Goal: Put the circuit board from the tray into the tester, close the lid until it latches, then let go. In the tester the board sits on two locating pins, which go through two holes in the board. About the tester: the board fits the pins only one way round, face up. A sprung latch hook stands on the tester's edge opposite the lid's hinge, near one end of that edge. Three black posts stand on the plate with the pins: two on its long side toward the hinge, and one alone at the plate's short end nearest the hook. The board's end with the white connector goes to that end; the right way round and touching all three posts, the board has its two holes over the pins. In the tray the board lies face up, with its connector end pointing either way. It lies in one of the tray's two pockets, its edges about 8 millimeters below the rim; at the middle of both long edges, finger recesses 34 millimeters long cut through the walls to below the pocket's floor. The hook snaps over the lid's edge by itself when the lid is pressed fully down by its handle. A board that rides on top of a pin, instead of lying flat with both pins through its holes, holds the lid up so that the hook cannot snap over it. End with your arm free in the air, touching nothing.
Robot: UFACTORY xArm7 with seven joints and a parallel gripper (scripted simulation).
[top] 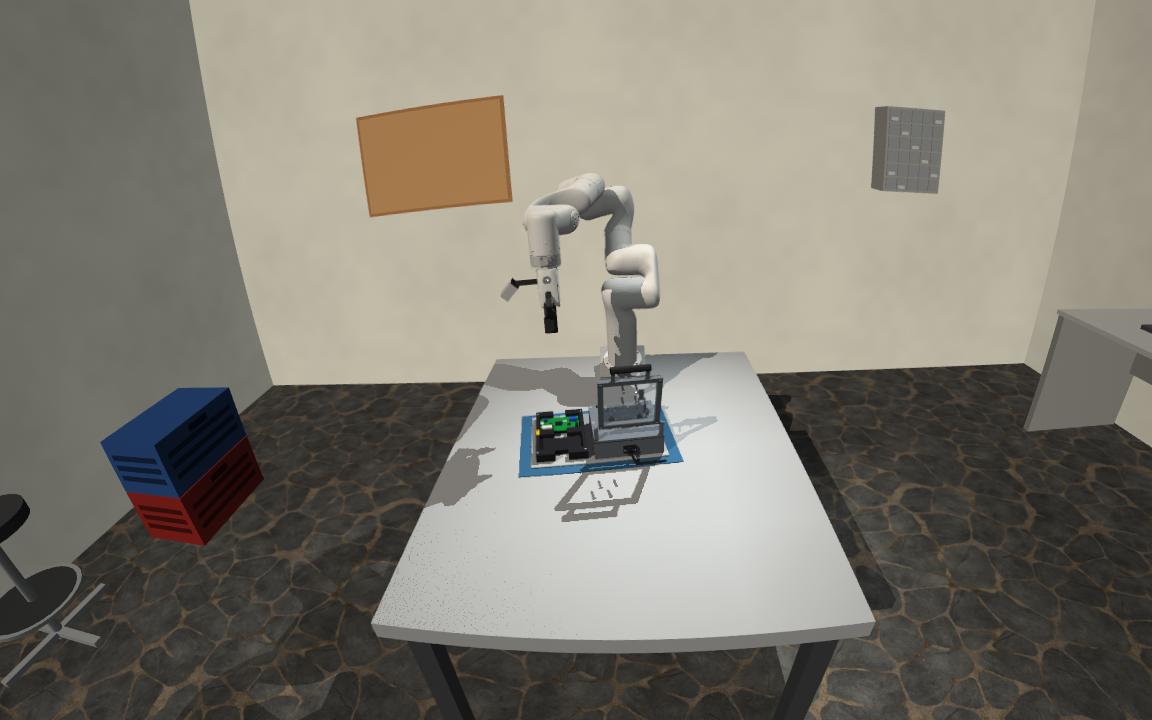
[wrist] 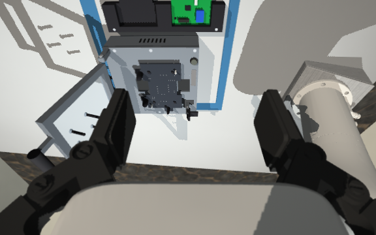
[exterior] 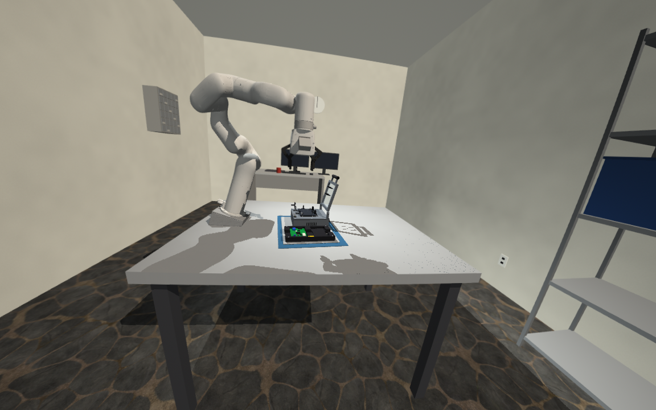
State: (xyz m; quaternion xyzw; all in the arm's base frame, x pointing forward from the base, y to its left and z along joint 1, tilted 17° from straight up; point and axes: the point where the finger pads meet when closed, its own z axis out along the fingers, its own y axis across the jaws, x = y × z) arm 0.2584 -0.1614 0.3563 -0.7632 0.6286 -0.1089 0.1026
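Now: the green circuit board 300 mm below my hand. Also, from my hand: lid (200 mm to the left, 150 mm ahead, 130 mm below); tester plate (240 mm below, 190 mm to the left, 30 mm ahead); black latch hook (230 mm below, 220 mm to the left, 50 mm behind).
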